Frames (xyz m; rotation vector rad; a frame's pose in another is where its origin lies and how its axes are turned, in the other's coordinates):
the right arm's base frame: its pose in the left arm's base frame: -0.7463 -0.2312 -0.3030 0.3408 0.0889 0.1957
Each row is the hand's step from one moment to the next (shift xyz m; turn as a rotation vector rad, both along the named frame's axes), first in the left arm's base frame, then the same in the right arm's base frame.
Working: the left arm's base frame: its pose in the right arm's base frame: 0.7605 0.1857 0.2989 -0.3408 -0.0889 -0.1957

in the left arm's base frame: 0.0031 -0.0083 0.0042 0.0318 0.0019 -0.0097
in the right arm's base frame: 0.0011 -0.0068 0.0070 0.0320 -0.0071 -0.0059
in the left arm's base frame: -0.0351 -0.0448 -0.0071 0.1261 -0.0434 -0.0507
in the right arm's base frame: -0.0431 -0.0376 0.0036 0.1170 -0.0795 -0.0185
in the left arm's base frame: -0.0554 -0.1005 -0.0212 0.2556 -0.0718 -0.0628
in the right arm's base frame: -0.0736 -0.0903 0.0060 0.2384 -0.1326 -0.0052
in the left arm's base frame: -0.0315 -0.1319 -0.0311 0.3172 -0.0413 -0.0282
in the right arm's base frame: -0.0562 -0.1269 0.0097 0.3030 -0.1034 0.0247
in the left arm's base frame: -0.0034 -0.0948 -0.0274 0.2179 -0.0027 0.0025
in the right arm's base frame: -0.0213 -0.0963 0.0045 0.2122 -0.0399 0.0292
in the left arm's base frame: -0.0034 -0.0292 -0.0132 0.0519 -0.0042 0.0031
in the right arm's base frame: -0.0086 -0.0309 -0.0034 0.0497 -0.0119 0.0105
